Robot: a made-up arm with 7 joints.
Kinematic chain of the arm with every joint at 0, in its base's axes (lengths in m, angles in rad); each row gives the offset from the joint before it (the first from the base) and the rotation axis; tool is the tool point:
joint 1: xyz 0 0 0.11 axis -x
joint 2: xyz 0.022 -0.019 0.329 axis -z
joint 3: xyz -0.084 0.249 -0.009 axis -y
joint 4: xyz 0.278 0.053 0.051 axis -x
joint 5: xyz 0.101 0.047 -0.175 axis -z
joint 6: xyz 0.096 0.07 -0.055 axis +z
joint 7: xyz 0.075 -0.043 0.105 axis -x
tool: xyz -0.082 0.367 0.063
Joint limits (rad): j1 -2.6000..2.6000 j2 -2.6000..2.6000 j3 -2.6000..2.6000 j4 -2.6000..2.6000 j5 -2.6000..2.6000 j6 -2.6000..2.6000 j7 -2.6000..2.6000
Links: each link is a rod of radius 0.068 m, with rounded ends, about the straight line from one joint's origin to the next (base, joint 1, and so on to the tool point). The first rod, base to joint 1, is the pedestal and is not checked.
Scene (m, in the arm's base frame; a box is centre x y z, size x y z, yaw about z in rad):
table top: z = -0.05
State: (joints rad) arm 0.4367 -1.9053 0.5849 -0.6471 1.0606 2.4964 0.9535
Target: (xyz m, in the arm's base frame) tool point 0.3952 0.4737 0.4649
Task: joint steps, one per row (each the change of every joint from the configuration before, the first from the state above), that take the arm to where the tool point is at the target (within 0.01 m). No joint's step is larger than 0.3 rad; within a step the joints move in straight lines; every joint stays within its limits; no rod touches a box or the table.
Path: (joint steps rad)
1: -0.0840 0.2711 0.0419 0.1546 0.0160 0.0002 0.1395
2: -0.0840 0.2711 0.0419 0.1546 0.0159 0.0001 0.1394
3: -0.0840 0.2711 0.0420 0.1546 0.0160 0.0002 0.1395
4: -0.0839 0.2712 0.0419 0.1546 0.0159 0.0001 0.1394
5: -0.0840 0.2711 0.0419 0.1546 0.0160 0.0002 0.1395

